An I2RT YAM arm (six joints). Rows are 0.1 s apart.
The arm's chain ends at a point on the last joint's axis. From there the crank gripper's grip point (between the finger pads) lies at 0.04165 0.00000 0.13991 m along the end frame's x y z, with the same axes.
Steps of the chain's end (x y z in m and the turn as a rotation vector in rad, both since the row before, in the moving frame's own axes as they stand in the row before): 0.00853, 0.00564, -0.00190, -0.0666, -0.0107, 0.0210; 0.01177, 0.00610, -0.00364, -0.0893, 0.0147, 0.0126; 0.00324, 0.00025, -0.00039, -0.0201, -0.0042, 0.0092; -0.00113, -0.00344, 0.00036, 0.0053, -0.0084, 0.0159; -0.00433, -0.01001, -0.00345, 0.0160, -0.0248, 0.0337; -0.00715, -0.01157, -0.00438, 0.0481, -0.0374, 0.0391; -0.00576, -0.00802, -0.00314, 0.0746, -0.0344, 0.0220; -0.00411, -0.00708, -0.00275, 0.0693, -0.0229, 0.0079; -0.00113, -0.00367, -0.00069, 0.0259, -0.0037, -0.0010; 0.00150, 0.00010, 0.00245, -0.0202, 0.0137, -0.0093
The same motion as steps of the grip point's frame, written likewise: 0.00692, 0.01582, -0.00180, -0.0666, -0.0107, 0.0210; 0.01374, 0.01909, -0.00485, -0.0893, 0.0147, 0.0126; 0.00264, 0.00344, -0.00025, -0.0201, -0.0042, 0.0092; -0.00231, -0.00353, 0.00070, 0.0053, -0.0084, 0.0159; -0.00780, -0.01091, -0.00247, 0.0160, -0.0248, 0.0337; -0.01231, -0.01681, -0.00304, 0.0481, -0.0374, 0.0391; -0.01049, -0.01764, -0.00215, 0.0746, -0.0344, 0.0220; -0.00728, -0.01648, -0.00216, 0.0693, -0.0229, 0.0079; -0.00165, -0.00734, -0.00058, 0.0259, -0.0037, -0.0010; 0.00342, 0.00252, 0.00184, -0.0202, 0.0137, -0.0093
